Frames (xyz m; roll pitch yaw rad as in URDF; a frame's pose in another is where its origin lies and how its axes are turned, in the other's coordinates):
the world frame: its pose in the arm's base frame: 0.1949 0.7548 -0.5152 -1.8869 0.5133 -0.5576
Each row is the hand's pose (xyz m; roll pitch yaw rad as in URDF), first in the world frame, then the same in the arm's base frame.
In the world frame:
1: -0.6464 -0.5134 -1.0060 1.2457 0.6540 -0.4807
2: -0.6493 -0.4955 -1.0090 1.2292 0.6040 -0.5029
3: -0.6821 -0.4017 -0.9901 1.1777 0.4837 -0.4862
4: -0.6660 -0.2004 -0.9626 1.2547 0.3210 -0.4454
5: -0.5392 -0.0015 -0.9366 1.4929 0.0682 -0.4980
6: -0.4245 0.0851 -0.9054 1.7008 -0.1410 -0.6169
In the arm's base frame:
1: -0.3708 0.1688 0.4997 -0.5765 -0.1234 -1.0443
2: -0.3841 0.1672 0.4871 -0.5867 -0.1285 -0.9910
3: -0.4538 0.1975 0.4205 -0.6589 -0.0842 -0.8776
4: -0.5445 0.2111 0.2384 -0.6043 -0.0034 -0.7313
5: -0.5526 0.1724 0.0045 -0.3541 0.0174 -0.4741
6: -0.5047 0.1457 -0.1320 -0.1531 -0.0396 -0.2404

